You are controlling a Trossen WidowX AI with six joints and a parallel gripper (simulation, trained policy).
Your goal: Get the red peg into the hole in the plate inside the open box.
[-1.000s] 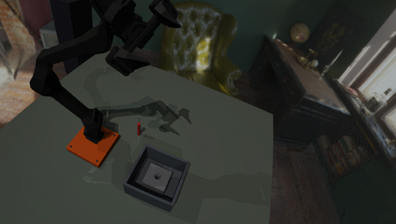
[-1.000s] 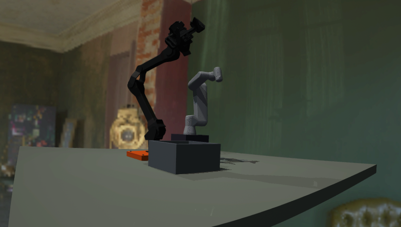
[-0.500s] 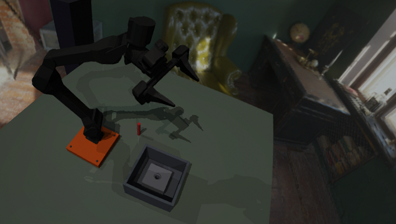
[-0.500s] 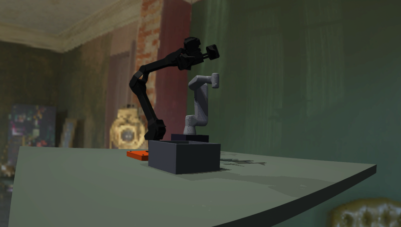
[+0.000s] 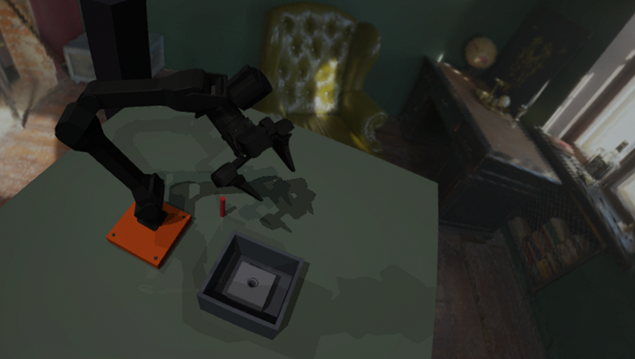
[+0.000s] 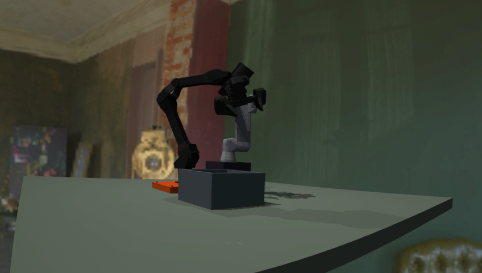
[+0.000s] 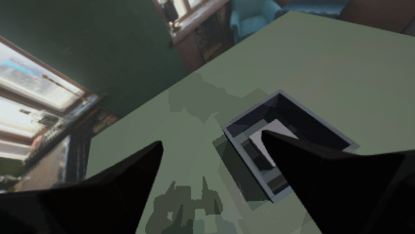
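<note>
Now: gripper tip 160 mm past the red peg, 60 mm to the right of it and 250 mm above it. The rest, counted from my gripper tip: grey plate: 20 mm ahead, 120 mm to the right, 240 mm below; then dark box: 20 mm ahead, 120 mm to the right, 260 mm below.
</note>
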